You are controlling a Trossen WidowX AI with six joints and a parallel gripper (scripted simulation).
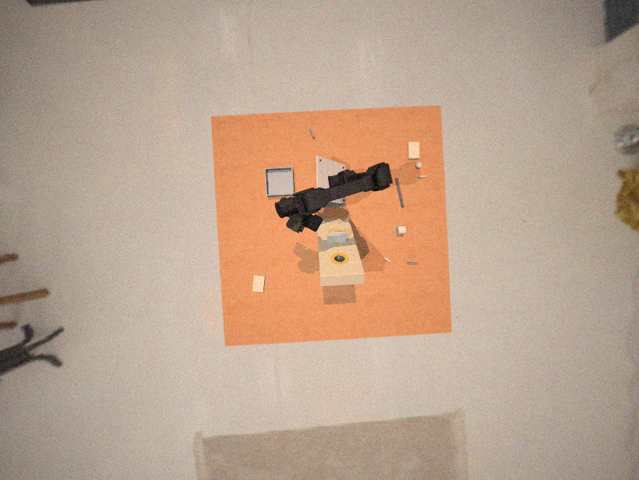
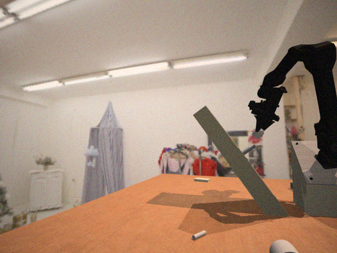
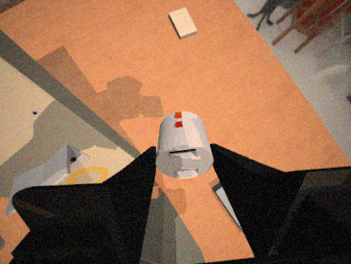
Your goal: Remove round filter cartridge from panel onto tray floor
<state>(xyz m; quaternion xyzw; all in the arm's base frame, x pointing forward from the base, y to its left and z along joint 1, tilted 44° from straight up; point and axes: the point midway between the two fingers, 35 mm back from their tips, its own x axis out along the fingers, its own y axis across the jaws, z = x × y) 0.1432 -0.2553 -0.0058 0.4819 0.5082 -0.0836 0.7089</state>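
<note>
Now: the blue-rimmed tray 280 mm below my gripper tip, 260 mm behind it and 80 mm to the right of it. From my gripper tip the other things lie so: round filter cartridge (right at my gripper tip).
</note>
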